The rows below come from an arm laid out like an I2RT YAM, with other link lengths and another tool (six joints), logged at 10 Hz.
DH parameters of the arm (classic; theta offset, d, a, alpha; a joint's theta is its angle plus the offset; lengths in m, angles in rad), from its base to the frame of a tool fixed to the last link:
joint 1: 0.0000 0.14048 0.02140 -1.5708
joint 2: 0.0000 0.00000 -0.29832 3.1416
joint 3: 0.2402 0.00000 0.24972 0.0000
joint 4: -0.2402 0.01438 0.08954 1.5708
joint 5: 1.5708 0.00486 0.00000 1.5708
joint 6: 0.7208 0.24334 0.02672 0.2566
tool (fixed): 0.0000 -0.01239 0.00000 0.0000
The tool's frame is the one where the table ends.
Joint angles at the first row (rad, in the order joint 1, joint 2, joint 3, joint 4, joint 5, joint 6):
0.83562, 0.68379, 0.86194, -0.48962, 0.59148, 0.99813
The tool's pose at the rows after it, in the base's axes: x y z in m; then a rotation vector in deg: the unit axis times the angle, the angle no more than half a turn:
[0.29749, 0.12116, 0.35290, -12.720, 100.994, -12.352]
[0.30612, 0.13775, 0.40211, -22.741, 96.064, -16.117]
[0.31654, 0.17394, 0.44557, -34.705, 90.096, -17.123]
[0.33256, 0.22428, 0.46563, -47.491, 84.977, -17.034]
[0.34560, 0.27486, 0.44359, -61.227, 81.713, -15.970]
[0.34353, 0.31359, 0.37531, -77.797, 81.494, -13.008]
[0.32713, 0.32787, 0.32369, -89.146, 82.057, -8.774]
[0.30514, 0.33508, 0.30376, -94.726, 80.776, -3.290]
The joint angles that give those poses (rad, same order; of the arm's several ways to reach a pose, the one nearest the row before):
0.83563, 0.78449, 1.04657, -0.57852, 0.58004, 0.81235
0.83566, 0.89246, 1.24916, -0.64148, 0.53391, 0.62239
0.83560, 1.03134, 1.46623, -0.69907, 0.43048, 0.43469
0.83485, 1.21063, 1.68405, -0.77078, 0.30841, 0.27524
0.83448, 1.37122, 1.81144, -0.83639, 0.18445, 0.14478
0.83372, 1.50664, 1.84309, -0.92640, 0.05169, 0.03568
0.83372, 1.57684, 1.83854, -1.00386, -0.04787, -0.02841
0.83371, 1.58142, 1.80993, -1.03285, -0.14211, -0.06695

